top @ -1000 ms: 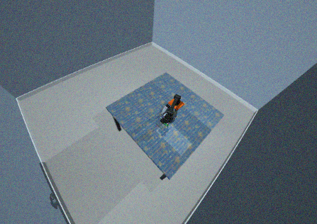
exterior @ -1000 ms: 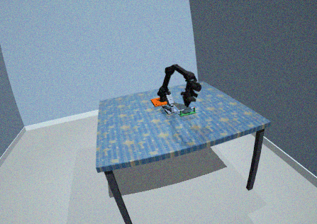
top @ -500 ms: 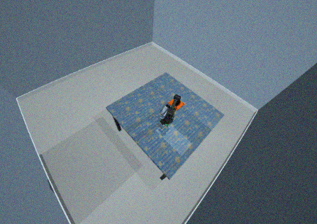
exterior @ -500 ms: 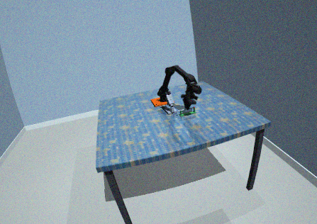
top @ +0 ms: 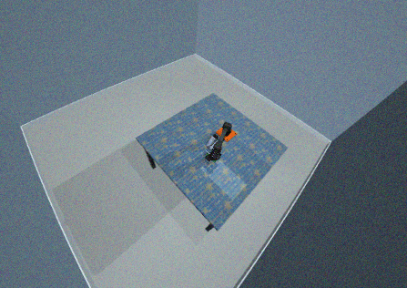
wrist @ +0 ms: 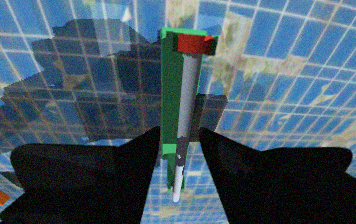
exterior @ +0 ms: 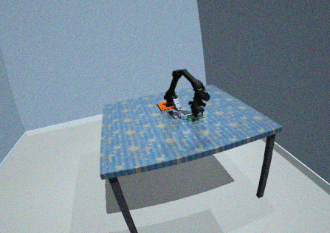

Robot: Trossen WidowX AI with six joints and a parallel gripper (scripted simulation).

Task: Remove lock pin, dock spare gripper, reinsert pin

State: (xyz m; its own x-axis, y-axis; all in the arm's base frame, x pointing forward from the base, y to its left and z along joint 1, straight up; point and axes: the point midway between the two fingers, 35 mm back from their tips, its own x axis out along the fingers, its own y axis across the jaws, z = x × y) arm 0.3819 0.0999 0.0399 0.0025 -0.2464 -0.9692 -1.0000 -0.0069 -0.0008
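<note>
Now: the green piece 1 cm to the left of my gripper tip. Also, from my gripper tip: spare gripper: 13 cm behind, 10 cm to the right, 9 cm above; gripper socket: 10 cm to the right, 10 cm behind, 4 cm above.
</note>
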